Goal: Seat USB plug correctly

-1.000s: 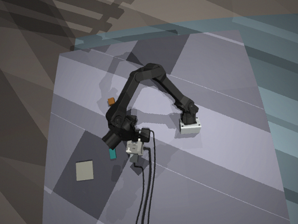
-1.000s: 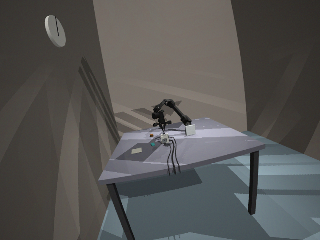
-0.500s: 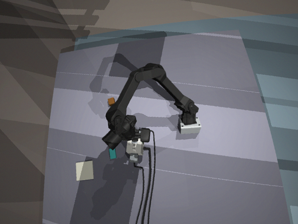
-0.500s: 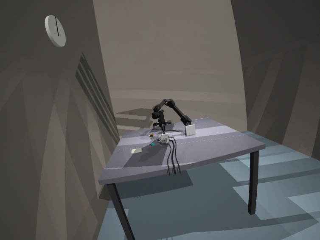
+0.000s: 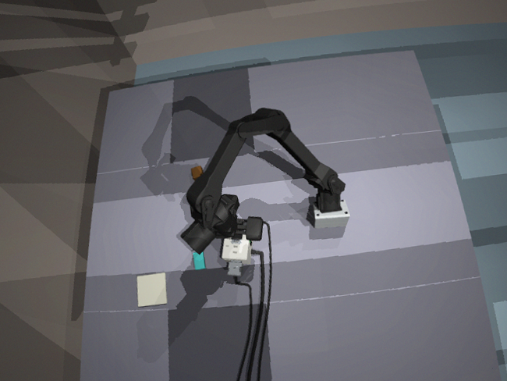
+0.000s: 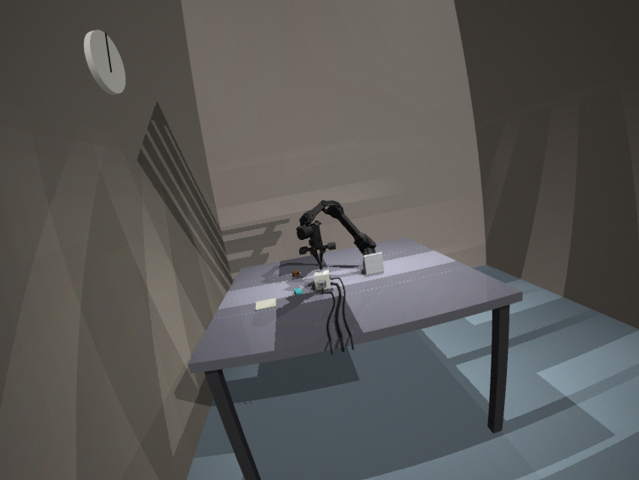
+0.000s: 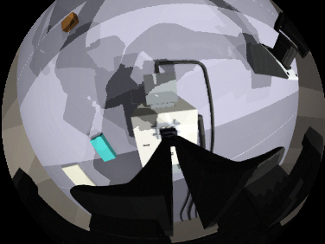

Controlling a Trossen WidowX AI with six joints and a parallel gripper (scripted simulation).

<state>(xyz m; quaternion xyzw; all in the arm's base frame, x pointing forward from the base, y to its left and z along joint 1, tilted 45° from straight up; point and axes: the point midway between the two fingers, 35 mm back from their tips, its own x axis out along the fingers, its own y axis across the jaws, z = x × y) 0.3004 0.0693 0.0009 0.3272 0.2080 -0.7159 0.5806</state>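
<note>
My gripper tip is now 1 cm to the right of the grey socket and 5 cm above it. Also, from my gripper tip: brown block (12 cm ahead, 27 cm to the right, 10 cm below); then teal block (14 cm ahead, 4 cm to the left, 11 cm below); then dark USB plug (2 cm below).
</note>
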